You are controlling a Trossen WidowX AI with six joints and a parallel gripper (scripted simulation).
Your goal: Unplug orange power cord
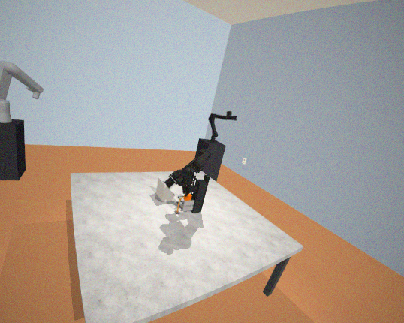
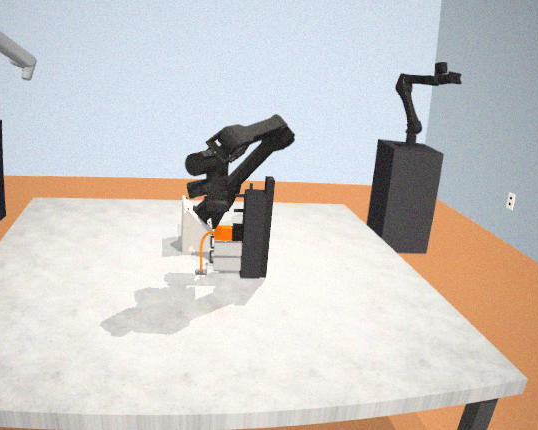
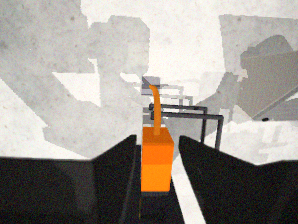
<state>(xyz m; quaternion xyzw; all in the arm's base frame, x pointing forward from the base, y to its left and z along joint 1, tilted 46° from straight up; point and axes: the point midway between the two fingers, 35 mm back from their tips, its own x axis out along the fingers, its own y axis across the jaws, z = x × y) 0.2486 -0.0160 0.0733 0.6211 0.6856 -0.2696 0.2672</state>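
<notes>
The orange plug is 40 mm to the left of my gripper tip, 10 mm below it and 10 mm behind it.
</notes>
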